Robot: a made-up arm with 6 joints.
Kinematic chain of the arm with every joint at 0, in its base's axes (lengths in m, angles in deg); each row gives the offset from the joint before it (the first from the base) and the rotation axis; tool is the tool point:
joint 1: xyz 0 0 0.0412 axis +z
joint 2: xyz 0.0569 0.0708 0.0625 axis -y
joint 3: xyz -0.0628 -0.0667 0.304 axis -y
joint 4: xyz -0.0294 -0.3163 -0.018 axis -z
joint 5: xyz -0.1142 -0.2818 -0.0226 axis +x
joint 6: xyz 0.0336 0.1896 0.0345 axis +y
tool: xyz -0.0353 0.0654 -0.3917
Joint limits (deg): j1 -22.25..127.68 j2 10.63..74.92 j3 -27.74..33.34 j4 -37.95..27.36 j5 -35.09..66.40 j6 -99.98..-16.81
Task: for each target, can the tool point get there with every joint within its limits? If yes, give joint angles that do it. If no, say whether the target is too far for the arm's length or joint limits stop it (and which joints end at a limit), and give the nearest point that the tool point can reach.
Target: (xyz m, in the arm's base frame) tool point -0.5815 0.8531 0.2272
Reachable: no: joint limits stop it (at a limit: joint 1, joint 2, joint 3, joint 4, joint 5) | nearest point 0.0319 0.5138 0.3077 | short by 0.706 m
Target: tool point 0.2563 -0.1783 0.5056
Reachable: yes | joints 91.13 54.80 17.54 -18.37 19.66 -89.62
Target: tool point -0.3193 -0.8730 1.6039
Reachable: no: too far | nearest point -0.1829 -0.5001 0.7558 | short by 0.936 m
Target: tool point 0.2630 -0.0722 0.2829
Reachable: yes | joints 74.49 64.32 -0.84 -6.15 14.12 -58.47
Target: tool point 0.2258 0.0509 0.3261
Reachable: yes | joints 99.93 53.89 12.73 -15.82 15.30 -55.87
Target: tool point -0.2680 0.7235 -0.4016
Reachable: no: joint limits stop it (at a limit: joint 1, joint 2, joint 4, joint 5) | nearest point 0.1504 0.4698 0.0521 | short by 0.667 m
